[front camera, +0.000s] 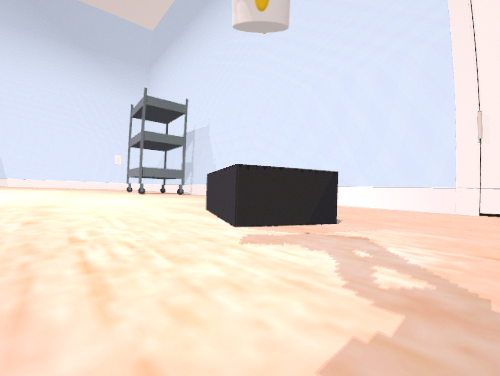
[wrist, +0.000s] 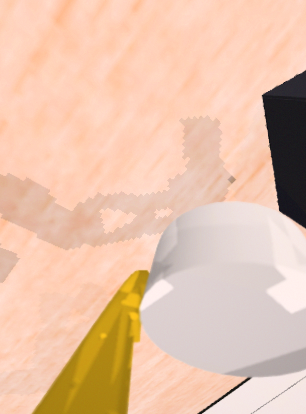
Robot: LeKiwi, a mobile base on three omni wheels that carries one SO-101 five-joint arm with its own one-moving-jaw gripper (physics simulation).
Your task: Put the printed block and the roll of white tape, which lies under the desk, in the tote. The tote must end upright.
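Frame: origin at the arm's base, x ahead, y left, z up, level; metres.
Where they show: hand, its tool point: point(front camera: 261, 5) point(wrist: 148, 283).
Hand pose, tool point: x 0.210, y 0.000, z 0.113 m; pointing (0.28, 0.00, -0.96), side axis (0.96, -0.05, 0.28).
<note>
Things, the pixels of their top centre, and the offset from my tool point. "pt": a spot on its surface instead. Level surfaces: height alone.
- white tape, centre of its top: point(wrist: 284, 372) dy +0.001, dx +0.022, dz +0.034 m
- black box, centre of its top: point(front camera: 260, 172) dy -0.002, dx +0.373, dz -0.102 m
- grey three-shelf cart, a spot on its surface: point(front camera: 167, 104) pt dy +0.729, dx +1.529, dz +0.495 m
- wooden floor, height of its surface: dz -0.202 m
My gripper point(front camera: 261, 6) point(wrist: 142, 285) is shut on the roll of white tape point(front camera: 245, 19) point(wrist: 225, 315), a thick white disc. One yellow jaw presses on its left side in the wrist view; the other jaw is mostly hidden by the roll. The roll hangs in the air at the top of the front view. The tote, a black box point(front camera: 285, 197) point(wrist: 292, 155), stands upright on the floor ahead, below the roll and slightly right in the front view. It is at the right edge of the wrist view, apart from the gripper. Its inside is hidden. The printed block does not show in either view.
A grey three-shelf cart point(front camera: 167, 104) stands far back on the left. A pale blue wall point(front camera: 390, 100) with a white skirting board point(front camera: 400, 198) runs behind the tote. A white door frame point(front camera: 465, 125) stands at the right. A shadow lies on the wooden floor point(front camera: 125, 300) point(wrist: 90, 90).
</note>
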